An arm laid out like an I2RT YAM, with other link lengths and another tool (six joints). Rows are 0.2 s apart.
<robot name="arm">
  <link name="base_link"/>
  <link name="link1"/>
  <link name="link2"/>
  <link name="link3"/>
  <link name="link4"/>
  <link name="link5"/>
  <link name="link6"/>
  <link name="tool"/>
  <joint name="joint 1" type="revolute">
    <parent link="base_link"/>
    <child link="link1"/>
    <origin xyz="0 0 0.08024" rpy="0 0 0"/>
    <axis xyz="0 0 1"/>
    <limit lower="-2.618" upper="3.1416"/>
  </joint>
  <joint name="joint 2" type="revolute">
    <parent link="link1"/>
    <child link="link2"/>
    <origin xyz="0.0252 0.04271 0.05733" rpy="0 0 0"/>
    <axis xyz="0 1 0"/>
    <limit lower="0" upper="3.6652"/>
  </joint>
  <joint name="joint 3" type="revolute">
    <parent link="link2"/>
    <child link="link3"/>
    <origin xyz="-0.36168 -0.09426 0" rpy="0 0 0"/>
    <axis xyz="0 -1 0"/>
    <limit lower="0" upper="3.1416"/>
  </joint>
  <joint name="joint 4" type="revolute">
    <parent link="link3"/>
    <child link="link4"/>
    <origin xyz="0.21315 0.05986 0.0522" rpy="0 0 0"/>
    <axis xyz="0 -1 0"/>
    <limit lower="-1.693" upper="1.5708"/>
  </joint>
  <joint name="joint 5" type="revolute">
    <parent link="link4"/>
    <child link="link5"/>
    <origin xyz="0.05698 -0.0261 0.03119" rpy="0 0 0"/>
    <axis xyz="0 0 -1"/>
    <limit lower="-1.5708" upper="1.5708"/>
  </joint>
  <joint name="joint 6" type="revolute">
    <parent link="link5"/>
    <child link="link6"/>
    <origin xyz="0.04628 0 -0.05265" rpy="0 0 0"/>
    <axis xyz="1 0 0"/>
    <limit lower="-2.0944" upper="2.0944"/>
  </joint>
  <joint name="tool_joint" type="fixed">
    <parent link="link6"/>
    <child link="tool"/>
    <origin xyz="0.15 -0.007 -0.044" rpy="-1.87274 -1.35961 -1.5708"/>
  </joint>
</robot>
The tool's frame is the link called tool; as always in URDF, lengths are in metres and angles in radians.
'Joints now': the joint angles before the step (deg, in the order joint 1, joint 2, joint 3, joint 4, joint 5, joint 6). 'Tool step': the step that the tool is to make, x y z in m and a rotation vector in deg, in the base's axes. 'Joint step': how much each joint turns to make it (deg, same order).
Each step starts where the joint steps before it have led.
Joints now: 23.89, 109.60, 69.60, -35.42, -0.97, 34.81
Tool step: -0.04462, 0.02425, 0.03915, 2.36, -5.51, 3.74
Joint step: 7.82, -10.69, -4.77, 0.07, 1.69, 3.73
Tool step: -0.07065, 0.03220, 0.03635, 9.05, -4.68, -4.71
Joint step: 13.61, -14.17, -7.88, 2.27, 3.92, 18.35
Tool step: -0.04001, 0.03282, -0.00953, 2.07, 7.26, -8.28
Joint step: 10.29, 1.87, -0.39, -2.80, 2.13, 19.80
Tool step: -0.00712, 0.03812, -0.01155, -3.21, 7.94, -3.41
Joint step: 3.16, 9.40, 7.92, -6.30, -2.37, 7.90
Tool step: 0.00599, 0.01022, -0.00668, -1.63, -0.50, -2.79
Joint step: 1.35, 2.69, 1.80, -0.62, 2.32, 3.67
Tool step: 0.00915, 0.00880, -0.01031, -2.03, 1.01, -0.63
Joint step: -0.50, 3.85, 2.60, -1.02, 0.17, 0.09
